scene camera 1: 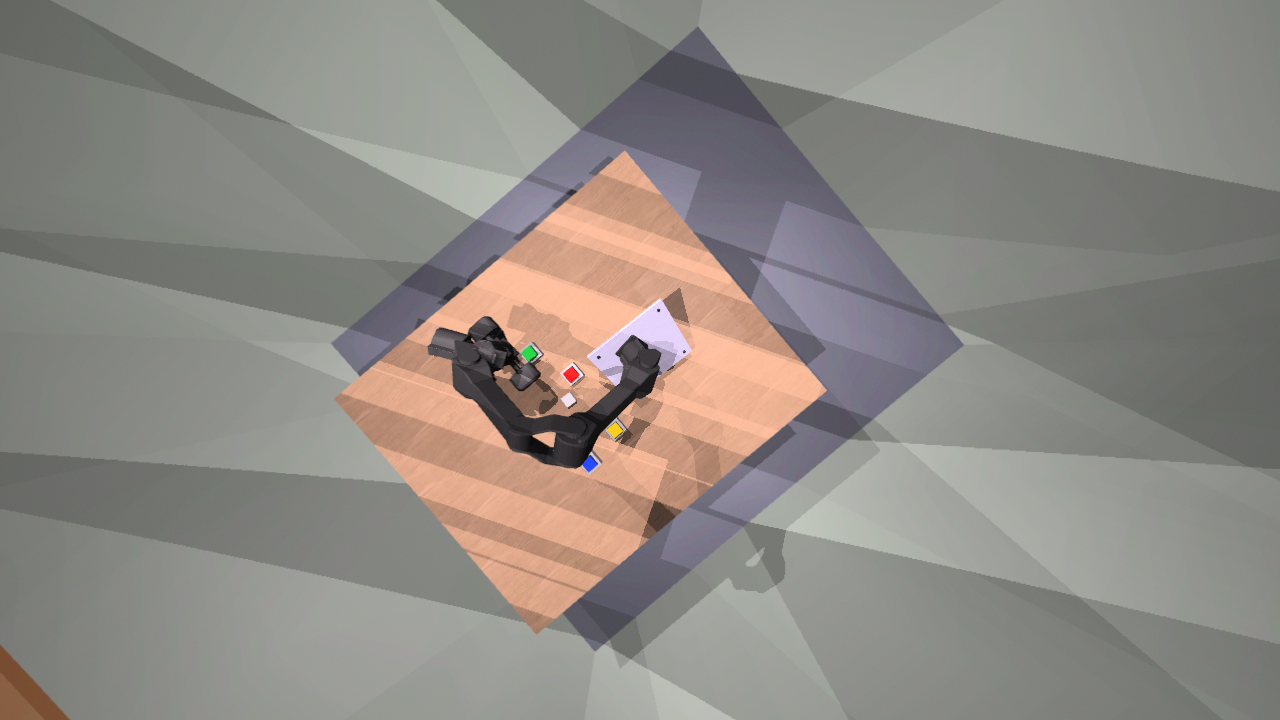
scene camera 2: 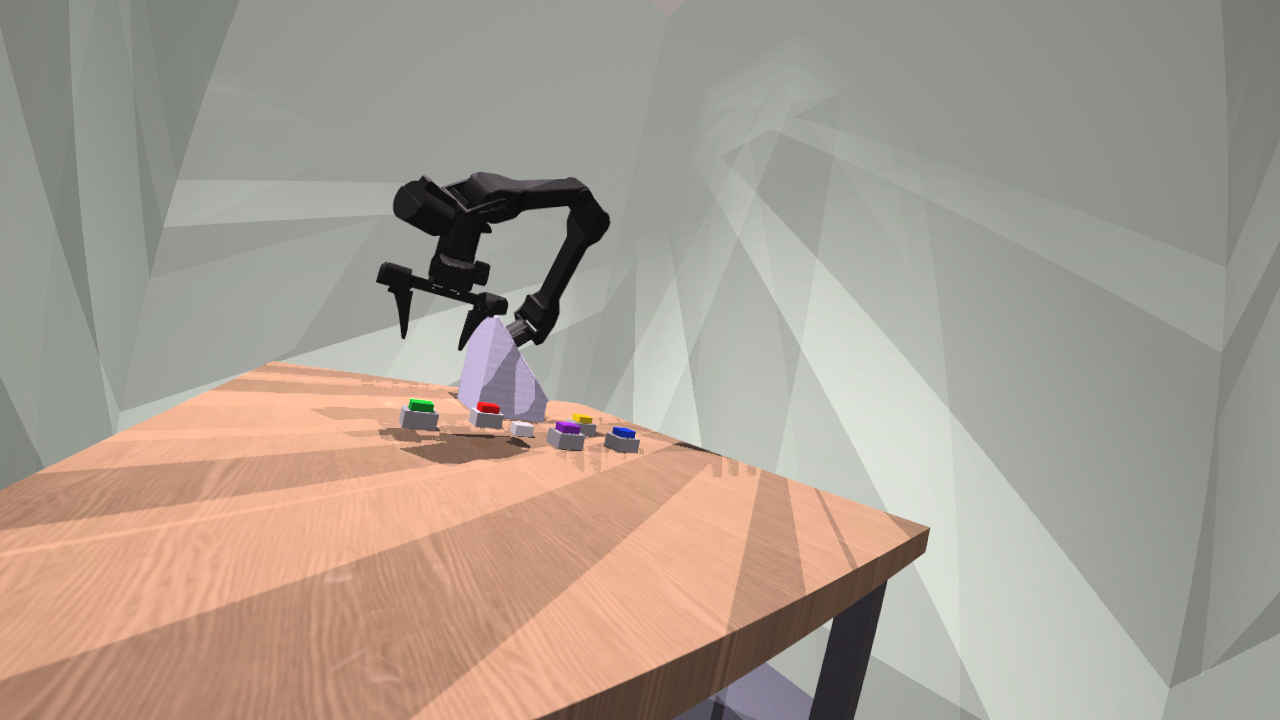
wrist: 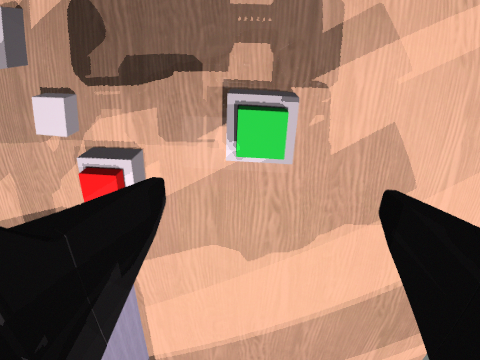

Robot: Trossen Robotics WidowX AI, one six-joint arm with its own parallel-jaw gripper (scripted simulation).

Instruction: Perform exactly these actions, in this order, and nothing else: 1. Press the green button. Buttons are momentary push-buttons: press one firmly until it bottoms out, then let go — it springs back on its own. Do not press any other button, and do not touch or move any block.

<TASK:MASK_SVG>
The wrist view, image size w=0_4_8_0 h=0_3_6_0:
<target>my gripper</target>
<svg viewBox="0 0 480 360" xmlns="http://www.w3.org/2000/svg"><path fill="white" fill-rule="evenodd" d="M387 189L381 196L379 219L383 225L389 253L403 283L401 285L407 293L413 315L423 336L421 339L427 349L429 360L480 360L480 228L424 201L404 195L397 189ZM163 177L139 181L119 191L95 197L87 203L73 205L64 211L27 221L16 227L0 227L0 360L103 359L109 337L112 336L125 300L128 299L133 283L139 276L137 273L143 267L145 256L148 255L159 229L161 213L167 203Z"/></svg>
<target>small white block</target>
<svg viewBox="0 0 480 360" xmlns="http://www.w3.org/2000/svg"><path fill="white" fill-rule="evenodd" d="M32 97L36 135L61 137L80 131L79 120L77 120L79 113L77 113L76 93L68 95L68 93L49 92Z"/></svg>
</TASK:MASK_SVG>
